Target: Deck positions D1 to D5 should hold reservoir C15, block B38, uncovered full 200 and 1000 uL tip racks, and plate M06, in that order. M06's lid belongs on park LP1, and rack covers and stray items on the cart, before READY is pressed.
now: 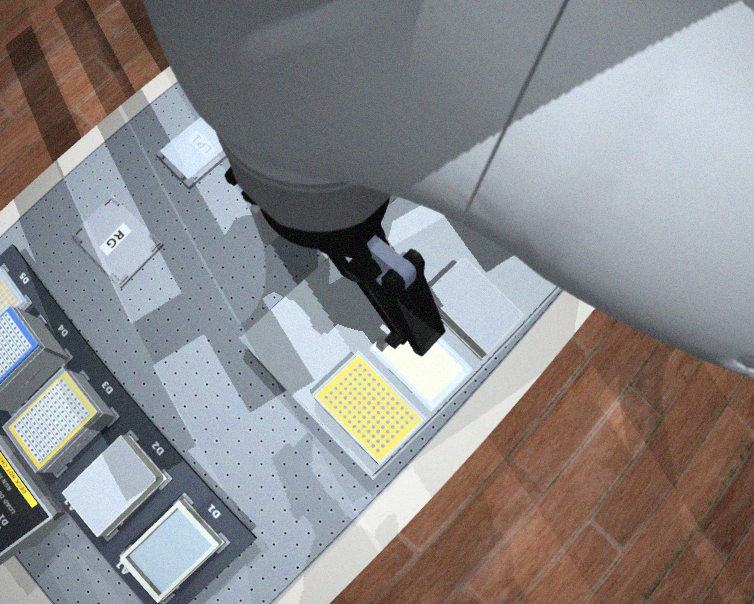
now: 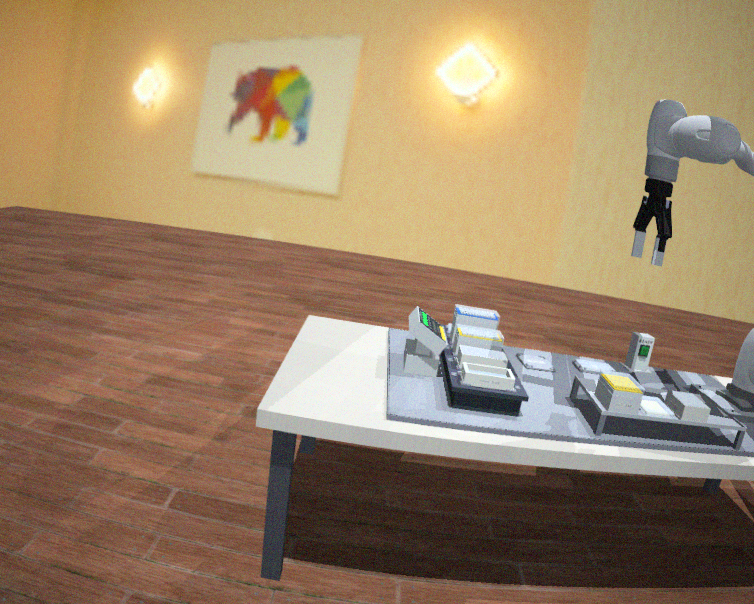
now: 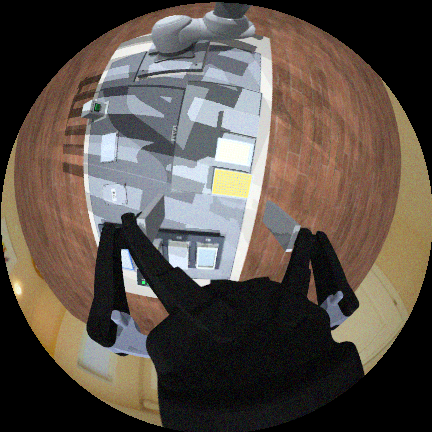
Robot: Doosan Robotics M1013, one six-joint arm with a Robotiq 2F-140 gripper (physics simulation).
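Frame: origin at the arm's base, x ahead, y left, z up, level; millimetres.
Where they show: gripper, between the fingertips: (image 1: 332, 282) (image 2: 645, 261) (image 3: 216, 207); arm's base, origin of its link: (image 2: 746, 403) (image 3: 175, 49).
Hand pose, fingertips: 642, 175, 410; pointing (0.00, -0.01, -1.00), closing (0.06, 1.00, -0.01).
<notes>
Things, the pixels of their centre, and the offset from my fingertips, as dx, dy, dz. "spot": a spot on its surface instead. Level surfaces: height alone.
- dark deck, height of its surface: dz -370
- reservoir C15, middle of its body: (image 1: 171, 550) (image 2: 487, 376) (image 3: 205, 256) +370, -3, -354
- pale block B38, middle of its body: (image 1: 114, 485) (image 2: 482, 360) (image 3: 178, 255) +359, -127, -349
- uncovered yellow-rimmed tip rack, middle of its body: (image 1: 52, 420) (image 2: 479, 335) +348, -250, -312
- beige plate, a spot on its surface: (image 1: 9, 292) spot: +276, -483, -357
- Park LP1, a spot on its surface: (image 1: 191, 151) (image 2: 589, 364) (image 3: 107, 152) spot: -114, -451, -411
- raised cart, middle of its body: (image 1: 411, 309) (image 2: 656, 412) (image 3: 216, 135) -135, +29, -395
- yellow-topped rack, middle of its body: (image 1: 368, 408) (image 2: 621, 383) (image 3: 231, 183) +33, +79, -310
- cream-topped item, middle of its body: (image 1: 421, 359) (image 2: 652, 405) (image 3: 234, 151) -75, +90, -356
- pale box, middle of its body: (image 1: 472, 307) (image 2: 686, 406) (image 3: 239, 123) -182, +102, -347
- Pad RG, middle of its body: (image 1: 115, 239) (image 2: 535, 361) (image 3: 113, 194) +90, -441, -421
- READY post, middle of its body: (image 2: 639, 352) (image 3: 93, 109) -349, -530, -363
- display, a spot on its surface: (image 2: 429, 330) spot: +507, -164, -297
My gripper (image 1: 412, 338) (image 2: 647, 257) (image 3: 216, 207) is open and empty, high above the table. On the dark deck (image 1: 188, 481), reservoir C15 (image 1: 173, 550) (image 2: 487, 377) (image 3: 206, 255) is at D1 and pale block B38 (image 1: 113, 487) (image 3: 178, 254) at D2. An uncovered yellow-rimmed tip rack (image 1: 53, 418) (image 2: 479, 338) is at D3, a blue-rimmed one (image 1: 12, 342) (image 2: 476, 312) at D4. A beige plate (image 1: 9, 292) shows partly at D5; its marking is unreadable. Park LP1 (image 1: 191, 151) (image 2: 592, 364) (image 3: 109, 147) looks pale; whether a clear lid lies there I cannot tell.
The raised cart (image 1: 314, 342) (image 2: 673, 422) carries a yellow-topped rack (image 1: 368, 408) (image 3: 231, 182), a cream-topped item (image 1: 427, 371) (image 3: 234, 150) and a pale box (image 1: 481, 308) (image 2: 689, 405). Pad RG (image 1: 116, 239) (image 3: 114, 194), the READY post (image 2: 641, 350) (image 3: 97, 107) and the display (image 2: 429, 330) stand nearby.
</notes>
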